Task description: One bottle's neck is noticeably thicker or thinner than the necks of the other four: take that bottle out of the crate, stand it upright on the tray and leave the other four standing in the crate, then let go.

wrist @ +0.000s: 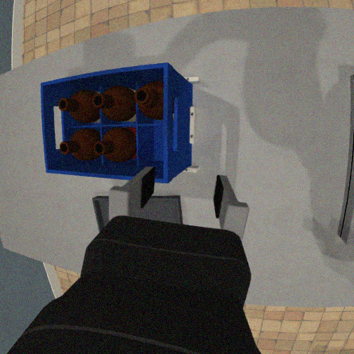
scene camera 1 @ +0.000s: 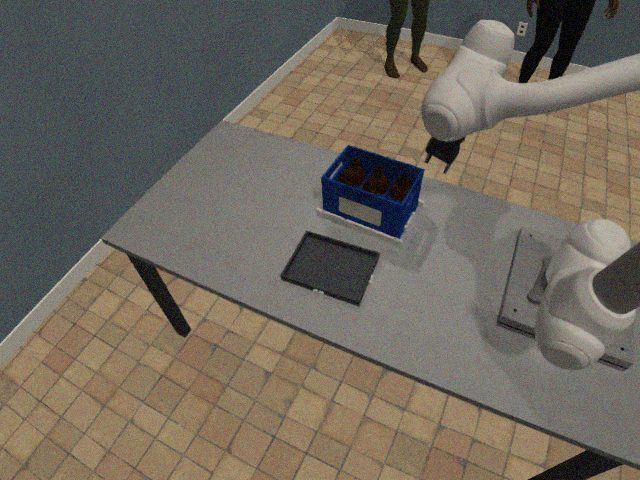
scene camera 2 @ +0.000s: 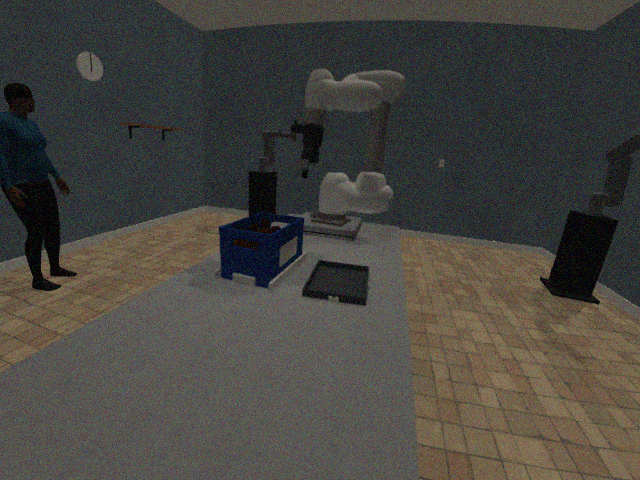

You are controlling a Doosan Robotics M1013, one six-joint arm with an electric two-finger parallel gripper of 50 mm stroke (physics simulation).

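Pixels of known places: gripper, between the fingertips: (scene camera 1: pixel 436 165) (scene camera 2: pixel 301 177); arm's base, origin of its link: (scene camera 2: pixel 331 221).
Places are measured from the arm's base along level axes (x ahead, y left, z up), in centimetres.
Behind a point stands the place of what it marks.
Note:
The blue crate (scene camera 1: pixel 390 219) {x 54.3, y 8.1, z 4.9 cm} (scene camera 2: pixel 245 263) {x 79.3, y 1.9, z 1.8 cm} (wrist: pixel 184 145) stands upright on the table with five brown bottles standing in it. In the wrist view, the upper row holds a left bottle (wrist: pixel 82 106), a middle bottle (wrist: pixel 119 103) and a right bottle (wrist: pixel 152 100); the lower row holds a left bottle (wrist: pixel 85 144) and a middle bottle (wrist: pixel 120 144). The lower right compartment is empty. The upper right bottle's neck looks thicker than the others. The dark tray (scene camera 1: pixel 330 268) {x 63.0, y 28.3, z -4.7 cm} (scene camera 2: pixel 338 281) {x 62.8, y 27.7, z -4.7 cm} (wrist: pixel 167 210) lies beside the crate, empty. My gripper (scene camera 1: pixel 436 165) {x 45.3, y 2.9, z 27.1 cm} (scene camera 2: pixel 305 174) {x 45.3, y 2.9, z 27.1 cm} (wrist: pixel 184 183) is open and empty, high above the table, beyond the crate's right end.
Low white strips (scene camera 1: pixel 356 225) {x 65.0, y 10.5, z -2.4 cm} edge the crate's foot. The arm's base plate (scene camera 1: pixel 516 279) {x 13.6, y 3.8, z 0.1 cm} (scene camera 2: pixel 333 227) {x 12.5, y 6.1, z 0.1 cm} is on the same table (scene camera 1: pixel 206 206) {x 115.9, y 30.8, z -5.2 cm}. People stand on the floor beyond the table. Two black pedestals (scene camera 2: pixel 262 193) (scene camera 2: pixel 581 253) with arms stand away from the table.

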